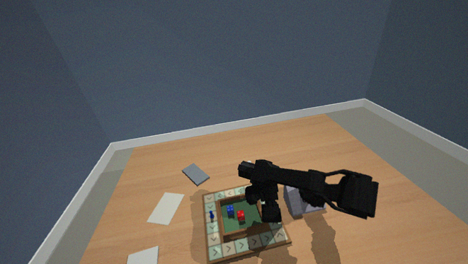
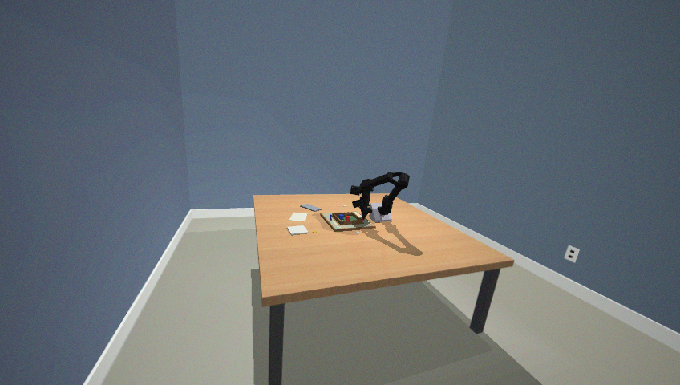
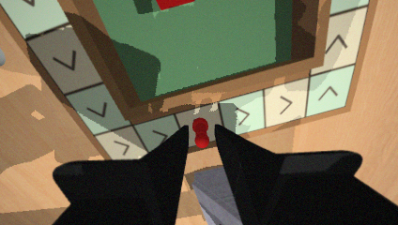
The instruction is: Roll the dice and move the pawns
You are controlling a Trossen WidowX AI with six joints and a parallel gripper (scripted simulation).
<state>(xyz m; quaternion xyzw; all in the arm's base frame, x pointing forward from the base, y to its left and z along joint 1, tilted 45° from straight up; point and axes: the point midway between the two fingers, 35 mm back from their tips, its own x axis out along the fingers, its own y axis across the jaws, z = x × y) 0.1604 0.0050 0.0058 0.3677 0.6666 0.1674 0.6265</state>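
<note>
Right now my gripper tip is 220 mm short of the blue pawn, 50 mm to the left of it and 10 mm below it. Also, from my gripper tip: green tray: 110 mm ahead, 30 mm to the right, 10 mm below; then red pawn: 10 mm above; then yellow token: 380 mm ahead, 100 mm to the left, 20 mm below.
</note>
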